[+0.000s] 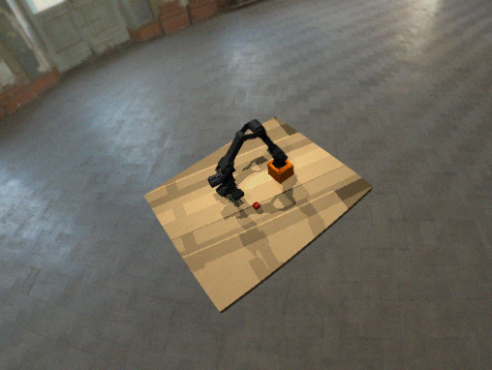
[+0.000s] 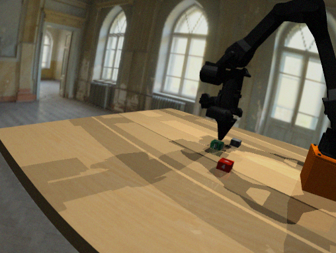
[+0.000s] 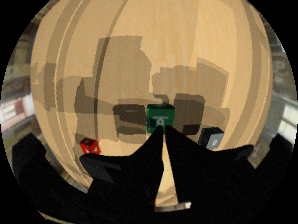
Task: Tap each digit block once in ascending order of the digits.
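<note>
Right now my gripper tip is 2 cm above the green block. Round my gripper tip: red block: 6 cm behind, 14 cm to the left, 2 cm below; grey block: 4 cm behind, 9 cm to the right, 2 cm below.
</note>
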